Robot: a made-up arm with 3 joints.
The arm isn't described. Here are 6 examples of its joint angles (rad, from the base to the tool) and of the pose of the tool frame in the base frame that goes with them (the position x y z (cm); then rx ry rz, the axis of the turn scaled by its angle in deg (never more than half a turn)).
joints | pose
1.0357 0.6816 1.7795 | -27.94 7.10 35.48 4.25 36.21 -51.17
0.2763 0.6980 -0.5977 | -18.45 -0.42 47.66 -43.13 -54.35 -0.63
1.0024 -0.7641 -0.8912 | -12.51 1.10 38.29 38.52 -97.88 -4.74
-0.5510 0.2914 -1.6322 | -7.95 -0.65 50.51 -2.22 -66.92 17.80
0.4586 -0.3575 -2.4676 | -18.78 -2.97 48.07 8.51 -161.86 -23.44
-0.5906 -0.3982 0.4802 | -19.45 -2.01 46.11 23.61 65.66 10.06
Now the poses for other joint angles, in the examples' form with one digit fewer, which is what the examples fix.
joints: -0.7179 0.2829 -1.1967
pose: -8.0 -1.3 47.9 -2.6 -33.1 18.1
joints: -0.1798 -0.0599 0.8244
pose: -22.1 -2.2 46.2 2.8 58.0 4.1
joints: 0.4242 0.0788 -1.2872
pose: -16.3 -1.0 46.6 -10.2 -97.8 -2.4
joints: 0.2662 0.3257 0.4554
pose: -22.6 -1.1 43.0 -16.7 7.9 -11.9
